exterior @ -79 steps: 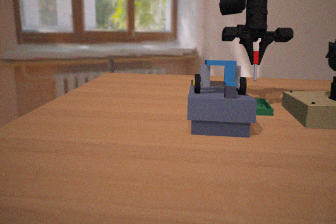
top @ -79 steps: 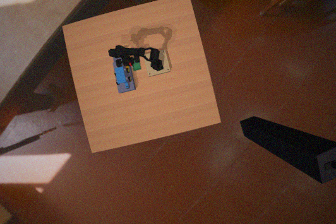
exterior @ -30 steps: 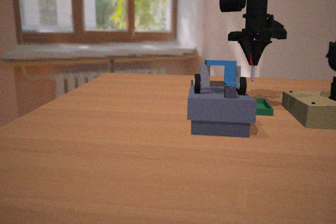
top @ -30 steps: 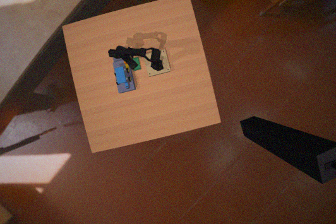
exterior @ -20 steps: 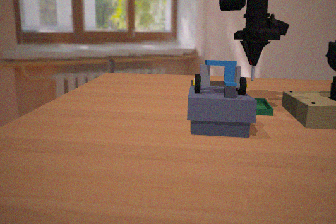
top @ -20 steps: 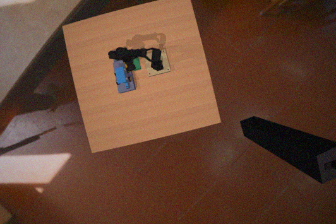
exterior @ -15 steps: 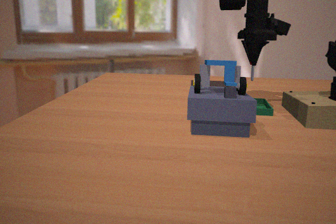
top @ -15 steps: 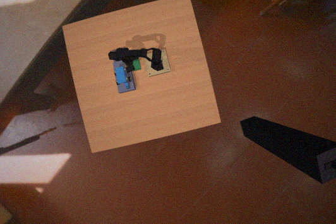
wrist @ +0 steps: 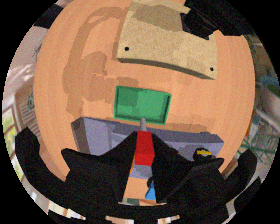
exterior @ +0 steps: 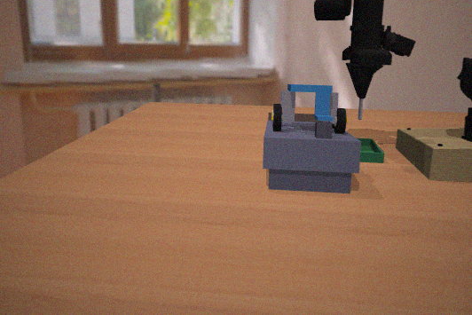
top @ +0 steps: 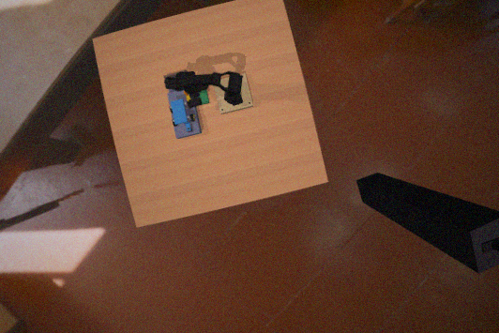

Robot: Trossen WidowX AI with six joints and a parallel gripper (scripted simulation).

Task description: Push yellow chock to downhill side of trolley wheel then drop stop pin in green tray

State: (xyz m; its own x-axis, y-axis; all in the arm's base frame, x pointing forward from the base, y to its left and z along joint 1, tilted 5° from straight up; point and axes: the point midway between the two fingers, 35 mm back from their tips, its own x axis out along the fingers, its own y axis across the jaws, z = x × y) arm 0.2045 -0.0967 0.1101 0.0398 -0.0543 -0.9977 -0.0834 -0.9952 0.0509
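Now: the yellow chock 7 cm ahead of my gripper tip, 4 cm below it and 1 cm to the left of it. Round my gripper tip: trolley (12 cm ahead, 9 cm to the left, 1 cm below); then red-headed stop pin (right at my gripper tip).
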